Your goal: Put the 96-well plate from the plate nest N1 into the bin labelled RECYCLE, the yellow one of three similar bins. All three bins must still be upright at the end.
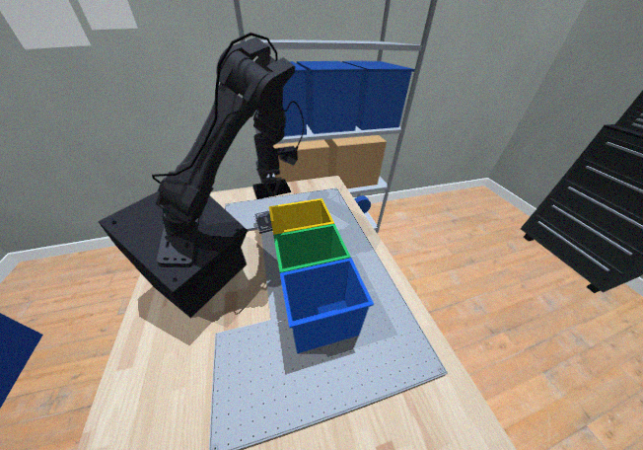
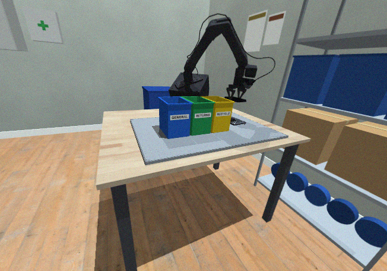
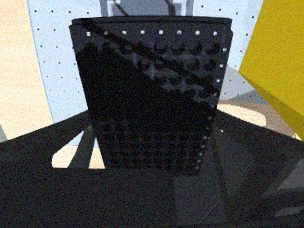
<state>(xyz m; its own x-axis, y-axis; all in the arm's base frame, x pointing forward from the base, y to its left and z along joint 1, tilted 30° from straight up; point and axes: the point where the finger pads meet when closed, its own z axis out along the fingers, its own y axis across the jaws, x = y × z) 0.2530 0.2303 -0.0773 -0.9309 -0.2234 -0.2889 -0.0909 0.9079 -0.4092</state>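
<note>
My gripper is now 7 cm short of the yellow recycle bin, 20 cm to the left of it and 7 cm above it. Also, from my hand: green returns bin: 7 cm ahead, 34 cm to the right, 7 cm below; plate nest N1: 1 cm to the left, 16 cm below; black 96-well plate: right at my hand.
</note>
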